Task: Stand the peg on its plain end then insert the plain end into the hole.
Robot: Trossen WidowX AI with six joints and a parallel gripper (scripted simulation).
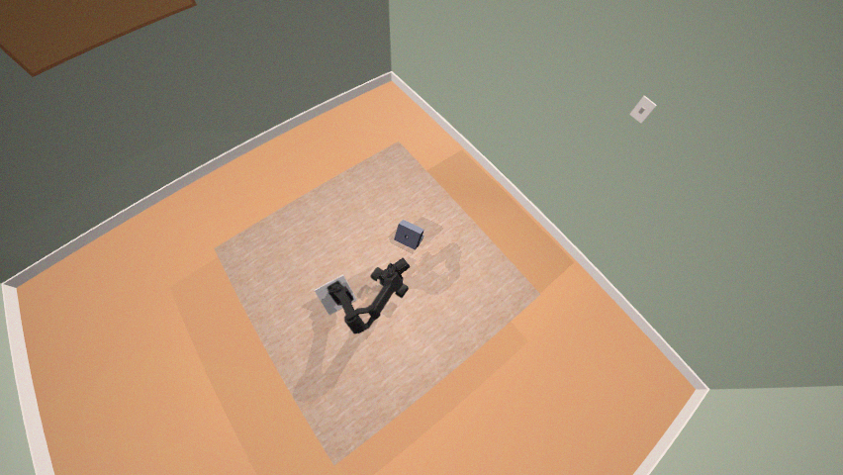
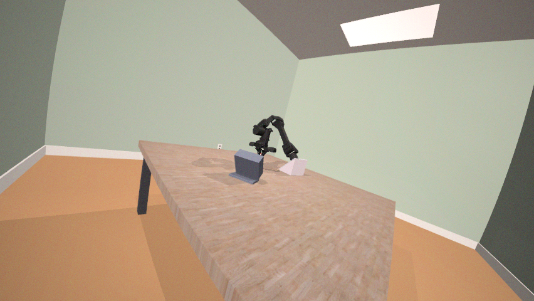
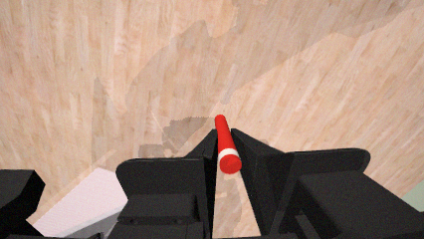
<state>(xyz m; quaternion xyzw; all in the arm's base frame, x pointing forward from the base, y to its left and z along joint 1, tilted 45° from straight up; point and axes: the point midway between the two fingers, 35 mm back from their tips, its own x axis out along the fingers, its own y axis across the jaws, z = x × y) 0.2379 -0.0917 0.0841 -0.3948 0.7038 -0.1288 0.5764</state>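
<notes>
The panel is 23 cm ahead of my gripper tip, 19 cm to the left of it and 1 cm above it. Also, from my gripper tip: flat foot plate: 25 cm ahead, 21 cm to the left, 5 cm below; peg: 2 cm above.
</notes>
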